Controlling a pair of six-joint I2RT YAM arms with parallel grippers.
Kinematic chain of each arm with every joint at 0, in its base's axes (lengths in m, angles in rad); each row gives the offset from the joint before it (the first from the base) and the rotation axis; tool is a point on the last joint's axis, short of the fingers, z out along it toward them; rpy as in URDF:
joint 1: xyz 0 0 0.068 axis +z
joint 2: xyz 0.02 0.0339 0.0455 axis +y
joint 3: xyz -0.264 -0.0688 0 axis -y
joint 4: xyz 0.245 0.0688 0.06 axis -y
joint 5: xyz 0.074 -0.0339 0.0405 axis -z
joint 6: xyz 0.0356 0 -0.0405 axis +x
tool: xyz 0 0 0 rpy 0 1.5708 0
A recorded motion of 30 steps. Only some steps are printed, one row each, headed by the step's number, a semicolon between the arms.
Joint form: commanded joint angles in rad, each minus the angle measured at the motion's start. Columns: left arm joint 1, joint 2, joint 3, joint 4, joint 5, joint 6; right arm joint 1, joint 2, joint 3, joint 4, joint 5, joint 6.
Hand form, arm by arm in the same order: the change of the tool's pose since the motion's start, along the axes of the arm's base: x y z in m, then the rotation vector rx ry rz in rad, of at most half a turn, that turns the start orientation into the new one. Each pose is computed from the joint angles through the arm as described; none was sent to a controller.
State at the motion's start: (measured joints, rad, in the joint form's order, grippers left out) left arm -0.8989 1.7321 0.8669 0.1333 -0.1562 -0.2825; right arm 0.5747 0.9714 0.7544 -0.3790 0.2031 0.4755
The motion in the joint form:
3: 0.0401 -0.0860 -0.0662 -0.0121 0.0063 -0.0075; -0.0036 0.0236 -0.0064 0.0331 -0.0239 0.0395
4: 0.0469 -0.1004 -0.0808 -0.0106 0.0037 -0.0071; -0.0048 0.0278 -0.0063 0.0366 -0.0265 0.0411
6: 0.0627 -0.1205 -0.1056 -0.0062 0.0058 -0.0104; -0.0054 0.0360 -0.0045 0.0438 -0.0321 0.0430
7: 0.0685 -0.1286 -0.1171 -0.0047 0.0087 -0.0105; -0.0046 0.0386 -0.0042 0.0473 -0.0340 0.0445
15: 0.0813 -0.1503 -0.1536 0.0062 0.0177 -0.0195; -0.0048 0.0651 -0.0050 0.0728 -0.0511 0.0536
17: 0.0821 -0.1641 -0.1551 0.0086 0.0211 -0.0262; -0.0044 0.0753 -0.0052 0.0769 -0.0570 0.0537
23: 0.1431 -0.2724 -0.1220 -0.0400 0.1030 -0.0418; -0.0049 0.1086 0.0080 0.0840 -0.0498 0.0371
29: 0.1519 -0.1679 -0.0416 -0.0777 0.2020 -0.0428; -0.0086 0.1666 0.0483 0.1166 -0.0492 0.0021
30: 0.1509 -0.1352 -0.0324 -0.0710 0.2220 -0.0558; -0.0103 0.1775 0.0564 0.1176 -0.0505 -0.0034
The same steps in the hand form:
3: -0.0020 0.0234 0.0074 -0.0130 0.0018 0.0403; 0.0046 0.0031 -0.0039 0.0440 0.0158 -0.0055
4: -0.0027 0.0277 0.0077 -0.0127 -0.0006 0.0488; 0.0055 0.0034 -0.0044 0.0461 0.0175 -0.0055
6: -0.0030 0.0356 0.0070 -0.0153 0.0021 0.0652; 0.0070 0.0045 -0.0048 0.0507 0.0192 -0.0025
7: -0.0036 0.0388 0.0062 -0.0152 0.0049 0.0689; 0.0074 0.0050 -0.0049 0.0534 0.0192 -0.0009
15: -0.0065 0.0474 0.0029 -0.0215 0.0160 0.0810; 0.0120 0.0086 -0.0084 0.0674 0.0289 0.0080
17: -0.0069 0.0480 0.0066 -0.0380 0.0113 0.0834; 0.0133 0.0098 -0.0102 0.0668 0.0362 0.0129
23: 0.0016 0.0618 0.0433 -0.1501 -0.0062 0.0886; 0.0190 0.0130 -0.0122 0.0436 0.0400 0.0153
29: 0.0161 0.0472 0.0341 -0.1486 0.0855 0.0259; 0.0315 0.0199 -0.0085 0.0240 0.0170 0.0309
30: 0.0187 0.0434 0.0275 -0.1526 0.1145 0.0197; 0.0337 0.0209 -0.0081 0.0194 0.0173 0.0333

